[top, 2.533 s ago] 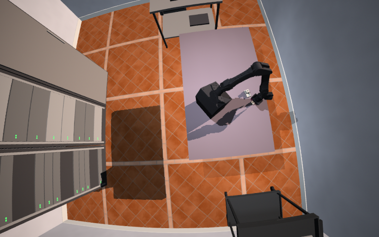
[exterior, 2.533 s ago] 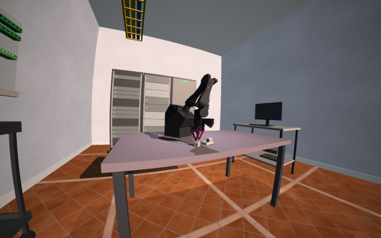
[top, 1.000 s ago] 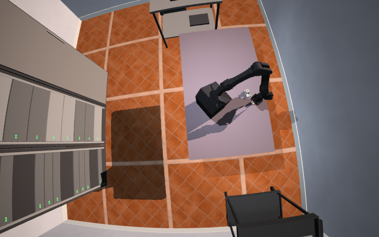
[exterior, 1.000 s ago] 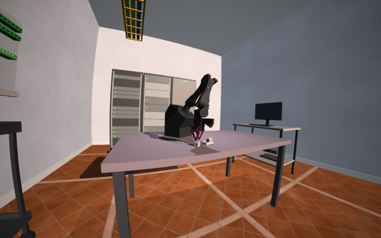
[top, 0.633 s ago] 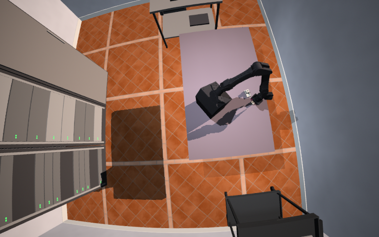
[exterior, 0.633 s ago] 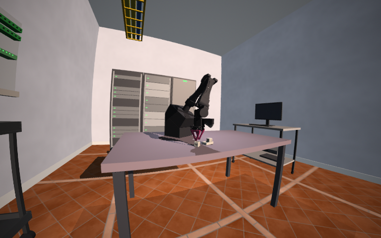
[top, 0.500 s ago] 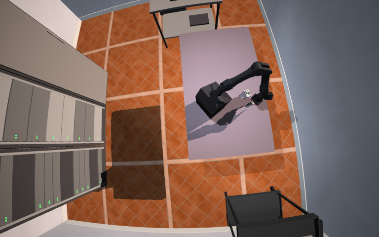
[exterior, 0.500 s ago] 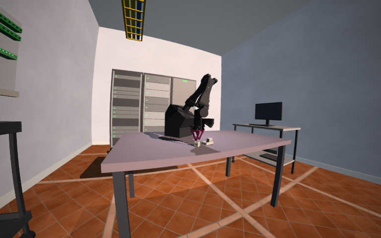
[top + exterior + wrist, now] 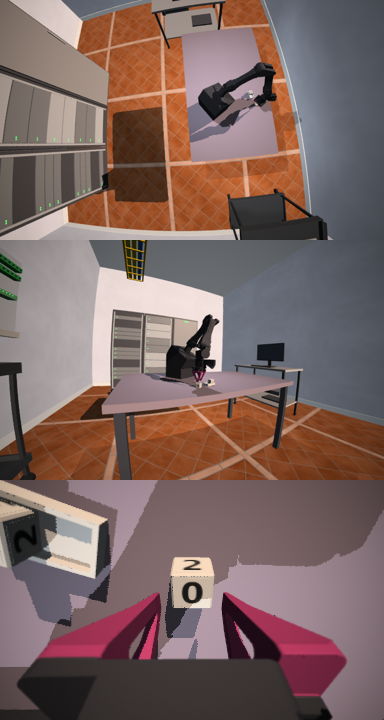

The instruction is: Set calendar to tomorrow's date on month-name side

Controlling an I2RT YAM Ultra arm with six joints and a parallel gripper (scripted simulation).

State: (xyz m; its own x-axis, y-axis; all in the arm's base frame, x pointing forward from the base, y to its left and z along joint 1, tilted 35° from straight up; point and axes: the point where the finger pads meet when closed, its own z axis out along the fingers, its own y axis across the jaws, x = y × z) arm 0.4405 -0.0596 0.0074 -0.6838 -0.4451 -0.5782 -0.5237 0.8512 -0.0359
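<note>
Right now the cream digit cube is 3 cm below my hand. From my hand the other things lie so: cream tray: 4 cm behind, 11 cm to the left, 4 cm below.
</note>
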